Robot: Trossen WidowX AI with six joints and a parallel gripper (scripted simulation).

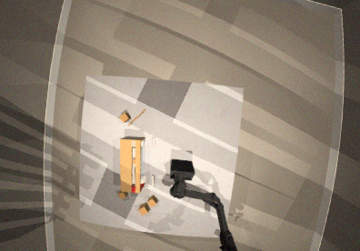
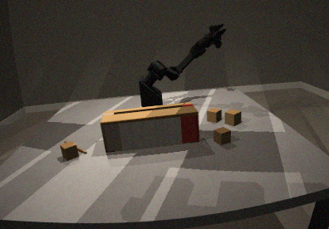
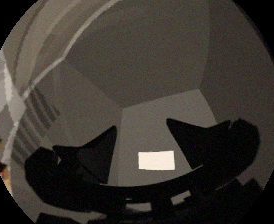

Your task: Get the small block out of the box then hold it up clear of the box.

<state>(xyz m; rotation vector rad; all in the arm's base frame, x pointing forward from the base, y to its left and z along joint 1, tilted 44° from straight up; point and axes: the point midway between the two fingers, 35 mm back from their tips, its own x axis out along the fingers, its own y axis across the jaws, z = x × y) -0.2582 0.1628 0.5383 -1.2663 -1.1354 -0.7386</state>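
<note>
The box lies 56 cm ahead of my gripper tip, 50 cm to the right of it and 40 cm below it.
</note>
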